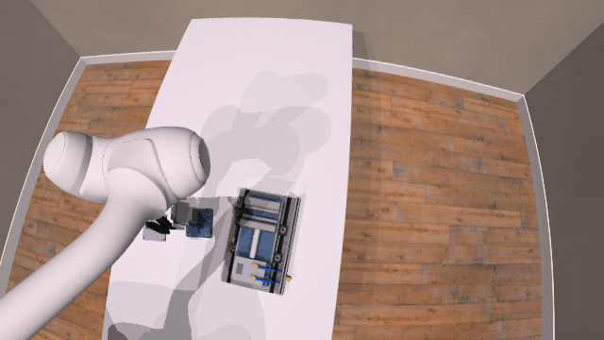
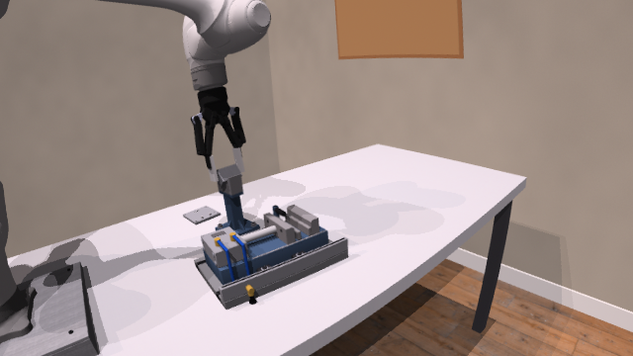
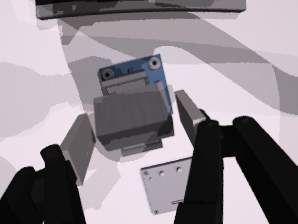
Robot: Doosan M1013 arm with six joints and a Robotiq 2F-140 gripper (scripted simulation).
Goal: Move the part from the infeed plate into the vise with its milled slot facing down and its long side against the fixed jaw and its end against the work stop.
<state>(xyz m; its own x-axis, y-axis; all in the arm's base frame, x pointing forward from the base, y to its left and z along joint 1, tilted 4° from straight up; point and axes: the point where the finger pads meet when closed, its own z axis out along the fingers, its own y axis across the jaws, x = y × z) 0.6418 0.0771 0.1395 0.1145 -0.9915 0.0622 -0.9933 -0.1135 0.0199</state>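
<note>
Right now my hand is 3 cm above the part. The rest, counted from my hand: blue post 1 cm to the right, 12 cm below; moving jaw 1 cm ahead, 21 cm to the right, 10 cm below; cylinder rod 5 cm behind, 21 cm to the right, 10 cm below.
</note>
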